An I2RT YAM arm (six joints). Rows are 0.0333 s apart.
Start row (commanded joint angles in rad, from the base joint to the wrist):
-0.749 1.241 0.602 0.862 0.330 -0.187
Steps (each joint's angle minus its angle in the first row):
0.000 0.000 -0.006 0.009 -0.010 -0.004
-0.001 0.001 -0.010 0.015 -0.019 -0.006
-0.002 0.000 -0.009 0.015 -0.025 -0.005
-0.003 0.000 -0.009 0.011 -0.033 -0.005
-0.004 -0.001 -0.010 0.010 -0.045 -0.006
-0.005 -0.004 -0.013 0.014 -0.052 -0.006
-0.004 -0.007 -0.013 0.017 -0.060 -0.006
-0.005 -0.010 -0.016 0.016 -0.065 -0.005
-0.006 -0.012 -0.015 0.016 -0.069 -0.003
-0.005 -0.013 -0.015 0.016 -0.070 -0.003
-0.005 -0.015 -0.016 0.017 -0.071 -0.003
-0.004 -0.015 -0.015 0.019 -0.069 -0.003
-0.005 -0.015 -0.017 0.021 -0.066 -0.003
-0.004 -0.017 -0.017 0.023 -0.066 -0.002
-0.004 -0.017 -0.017 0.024 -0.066 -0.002
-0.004 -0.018 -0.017 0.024 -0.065 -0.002
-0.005 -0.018 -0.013 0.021 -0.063 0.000
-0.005 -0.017 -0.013 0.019 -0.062 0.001
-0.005 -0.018 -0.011 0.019 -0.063 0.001
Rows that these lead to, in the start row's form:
-0.749 1.241 0.596 0.871 0.320 -0.191
-0.750 1.242 0.592 0.877 0.311 -0.193
-0.751 1.241 0.593 0.877 0.305 -0.192
-0.752 1.241 0.593 0.873 0.297 -0.192
-0.753 1.240 0.592 0.872 0.285 -0.193
-0.754 1.237 0.589 0.876 0.278 -0.193
-0.753 1.234 0.589 0.879 0.270 -0.193
-0.754 1.231 0.586 0.878 0.265 -0.192
-0.755 1.229 0.587 0.878 0.261 -0.190
-0.754 1.228 0.587 0.878 0.260 -0.190
-0.754 1.226 0.586 0.879 0.259 -0.190
-0.753 1.226 0.587 0.881 0.261 -0.190
-0.754 1.226 0.585 0.883 0.264 -0.190
-0.753 1.224 0.585 0.885 0.264 -0.189
-0.753 1.224 0.585 0.886 0.264 -0.189
-0.753 1.223 0.585 0.886 0.265 -0.189
-0.754 1.223 0.589 0.883 0.267 -0.187
-0.754 1.224 0.589 0.881 0.268 -0.186
-0.754 1.223 0.591 0.881 0.267 -0.186

